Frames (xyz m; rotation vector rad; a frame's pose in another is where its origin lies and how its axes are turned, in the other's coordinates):
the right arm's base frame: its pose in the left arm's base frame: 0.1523 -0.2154 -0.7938 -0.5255 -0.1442 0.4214
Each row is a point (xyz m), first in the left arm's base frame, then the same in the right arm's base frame.
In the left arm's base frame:
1: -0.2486 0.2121 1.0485
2: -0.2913 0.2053 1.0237
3: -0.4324 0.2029 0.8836
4: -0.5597 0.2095 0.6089
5: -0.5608 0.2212 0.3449
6: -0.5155 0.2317 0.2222
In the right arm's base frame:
1: -0.1318 -0.4716 1.8702
2: -0.1740 -0.4491 1.8561
3: -0.3064 -0.3292 1.7687
4: -0.4260 -0.1380 1.5667
5: -0.4291 0.0073 1.3460
6: -0.3869 0.0626 1.2347

